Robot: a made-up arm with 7 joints.
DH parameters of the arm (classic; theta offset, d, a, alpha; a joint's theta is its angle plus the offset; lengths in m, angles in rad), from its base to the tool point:
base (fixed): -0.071 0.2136 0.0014 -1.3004
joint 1: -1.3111 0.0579 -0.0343 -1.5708
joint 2: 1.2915 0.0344 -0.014 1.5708
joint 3: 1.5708 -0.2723 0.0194 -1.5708
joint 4: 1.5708 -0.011 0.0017 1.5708
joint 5: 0 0.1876 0.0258 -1.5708
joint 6: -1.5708 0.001 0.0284 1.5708
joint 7: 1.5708 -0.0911 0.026 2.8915
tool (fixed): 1.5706 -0.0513 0 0
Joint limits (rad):
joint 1: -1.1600..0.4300
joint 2: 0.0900..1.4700
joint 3: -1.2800..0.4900
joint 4: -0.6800..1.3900
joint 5: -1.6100..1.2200
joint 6: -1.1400..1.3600
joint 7: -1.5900..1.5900
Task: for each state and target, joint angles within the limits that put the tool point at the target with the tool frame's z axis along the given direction. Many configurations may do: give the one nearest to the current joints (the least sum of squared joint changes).
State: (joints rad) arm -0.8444 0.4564 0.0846 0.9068 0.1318 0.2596 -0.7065
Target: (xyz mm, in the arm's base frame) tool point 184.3 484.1 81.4 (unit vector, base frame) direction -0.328 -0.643 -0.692
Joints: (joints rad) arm -0.7560 1.2700 0.4900 1.3900 -0.2839 0.8873 -0.9064
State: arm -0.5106 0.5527 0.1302 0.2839 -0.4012 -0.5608 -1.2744
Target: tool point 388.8 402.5 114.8 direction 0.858 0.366 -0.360
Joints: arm -0.7845 0.8435 0.4454 0.7079 -0.3151 -0.9066 -1.0758
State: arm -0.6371 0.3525 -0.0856 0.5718 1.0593 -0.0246 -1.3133
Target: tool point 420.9 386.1 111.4 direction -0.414 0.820 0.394
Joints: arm -0.9698 0.9006 -0.3421 1.1136 1.2200 0.1091 -1.5900
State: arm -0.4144 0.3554 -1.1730 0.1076 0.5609 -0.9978 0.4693
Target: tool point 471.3 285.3 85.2 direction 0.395 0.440 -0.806
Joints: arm -1.1407 0.7799 -0.3968 0.9396 -0.3280 -0.2814 -0.3861
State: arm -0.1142 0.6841 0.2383 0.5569 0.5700 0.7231 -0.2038
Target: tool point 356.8 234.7 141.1 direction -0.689 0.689 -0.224
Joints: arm -0.8391 0.6516 -0.0217 0.2201 1.0700 1.1625 -0.0667
